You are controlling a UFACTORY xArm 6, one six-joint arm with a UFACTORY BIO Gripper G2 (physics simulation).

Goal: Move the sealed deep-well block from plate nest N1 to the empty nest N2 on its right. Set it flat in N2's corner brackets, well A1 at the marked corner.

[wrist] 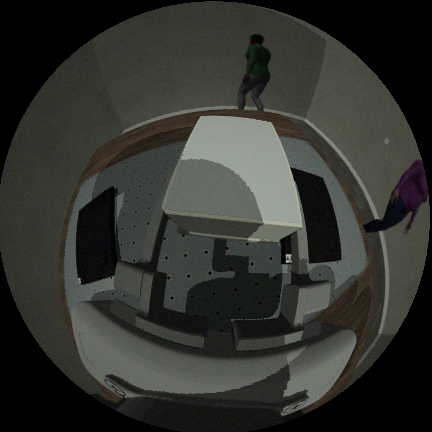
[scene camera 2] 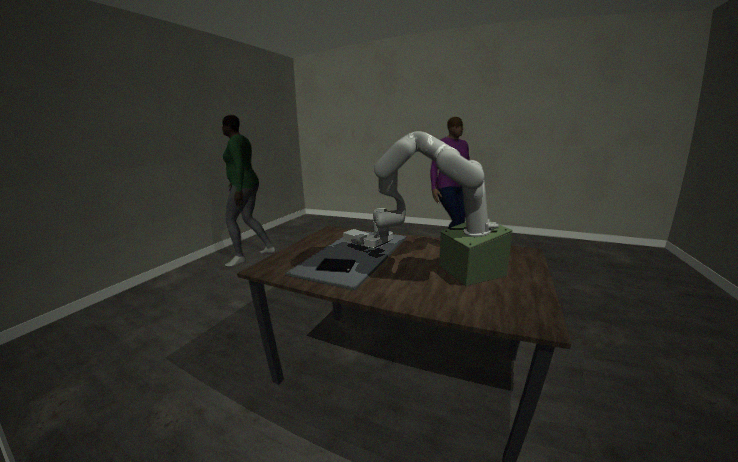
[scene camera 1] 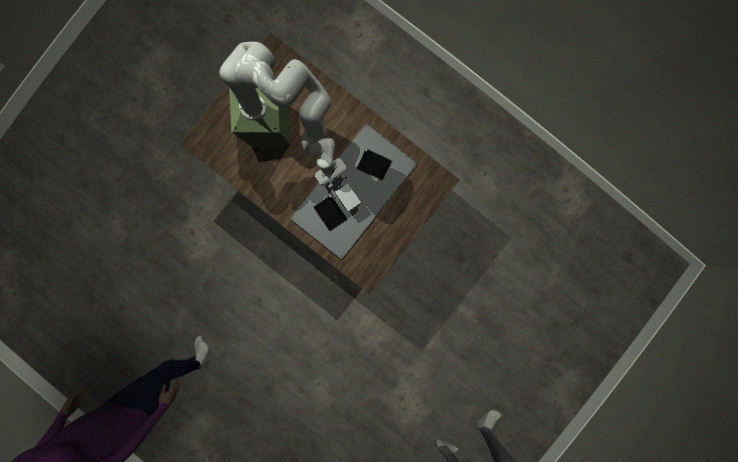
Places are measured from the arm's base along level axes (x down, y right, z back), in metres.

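Where they show: end effector, tool point: (wrist: 232, 197) (scene camera 2: 361, 238) (scene camera 1: 344, 192); arm's base, origin of the base link: (scene camera 2: 477, 230) (scene camera 1: 253, 107).
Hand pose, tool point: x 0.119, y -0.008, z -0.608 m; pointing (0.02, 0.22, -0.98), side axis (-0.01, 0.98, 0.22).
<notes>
Things, the pixels of their top centre, and the offset from my tool point. "*": a spot on its surface instead. Level surfaces: height alone.
- sealed deep-well block, middle of its top: (wrist: 237, 141) (scene camera 1: 348, 197) (scene camera 2: 356, 232) dy +0.008, dx -0.027, dz -0.034 m
- Nest N1, middle of its top: (wrist: 313, 206) (scene camera 1: 330, 212) dy +0.137, dx +0.051, dz -0.008 m
- Nest N2, middle of its top: (wrist: 88, 232) (scene camera 2: 336, 263) (scene camera 1: 374, 163) dy -0.236, dx +0.051, dz -0.001 m
- small white mark, surface spot: (wrist: 79, 281) (scene camera 2: 348, 269) * dy -0.262, dx +0.054, dz +0.089 m
- grey perforated plate, its level: dx +0.066 m
- wooden table, its level: dx +0.079 m
The sealed deep-well block (scene camera 1: 348, 199) (scene camera 2: 355, 233) (wrist: 235, 185) is white and boxy, with a smooth lid. My gripper (scene camera 1: 344, 194) (wrist: 231, 227) is shut on its two sides and holds it above the plate, between the nests and nearer N1. The block looks roughly level; its gap to the plate is hard to judge. Nest N1 (scene camera 1: 329, 214) (wrist: 322, 220) is black, partly hidden by the block and a finger; its A1 label (wrist: 288, 258) shows beside the right finger. Nest N2 (scene camera 1: 374, 164) (scene camera 2: 336, 265) (wrist: 97, 242) is black and empty, with a small white mark (scene camera 2: 349, 269) (wrist: 79, 281) at one corner.
Both nests stand on a grey perforated plate (scene camera 1: 342, 247) (scene camera 2: 352, 281) on the wooden table (scene camera 1: 381, 261) (scene camera 2: 462, 305). The arm stands on a green pedestal (scene camera 1: 278, 124) (scene camera 2: 468, 264). A person in green (scene camera 2: 238, 163) (wrist: 258, 62) and a person in purple (scene camera 1: 98, 430) (wrist: 410, 187) are beyond the table.
</notes>
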